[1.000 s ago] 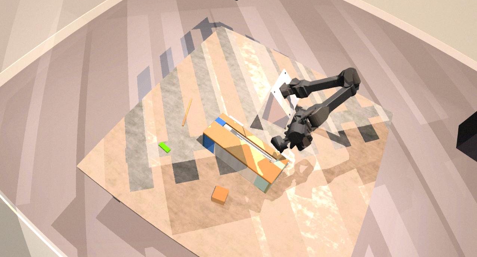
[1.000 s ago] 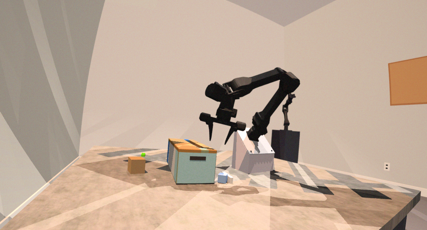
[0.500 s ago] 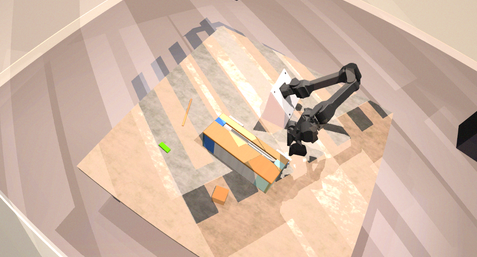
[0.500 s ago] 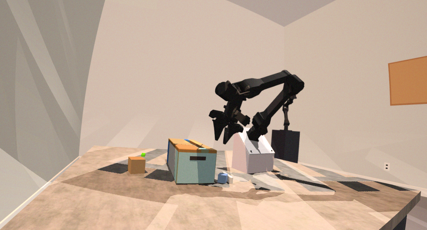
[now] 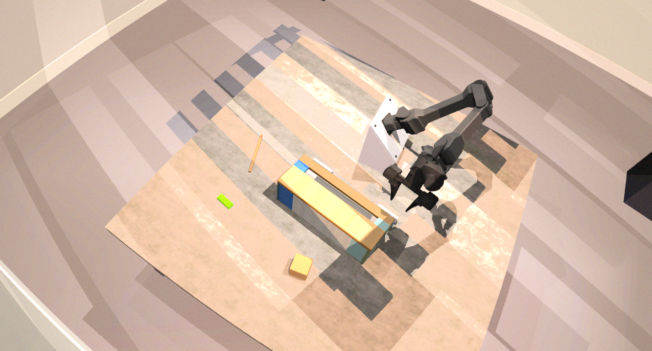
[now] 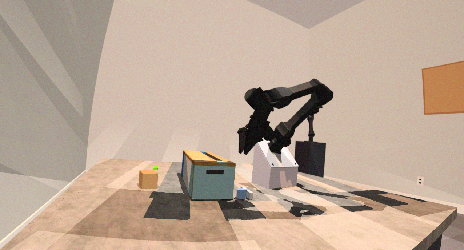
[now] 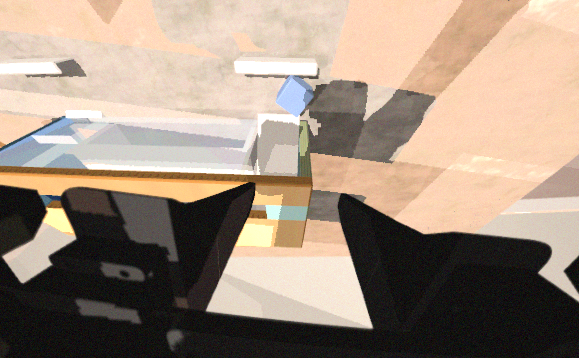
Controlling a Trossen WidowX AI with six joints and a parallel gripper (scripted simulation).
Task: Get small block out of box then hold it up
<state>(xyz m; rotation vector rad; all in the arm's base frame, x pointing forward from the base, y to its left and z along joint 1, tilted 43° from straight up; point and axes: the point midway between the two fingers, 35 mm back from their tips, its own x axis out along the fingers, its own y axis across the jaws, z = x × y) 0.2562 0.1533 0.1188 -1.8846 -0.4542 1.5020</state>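
Now: the block 1 cm behind my gripper tip and 15 cm below it. Round my gripper tip: box 5 cm ahead, 18 cm to the right, 10 cm below; thin wooden stick 5 cm ahead, 56 cm to the right, 16 cm below.
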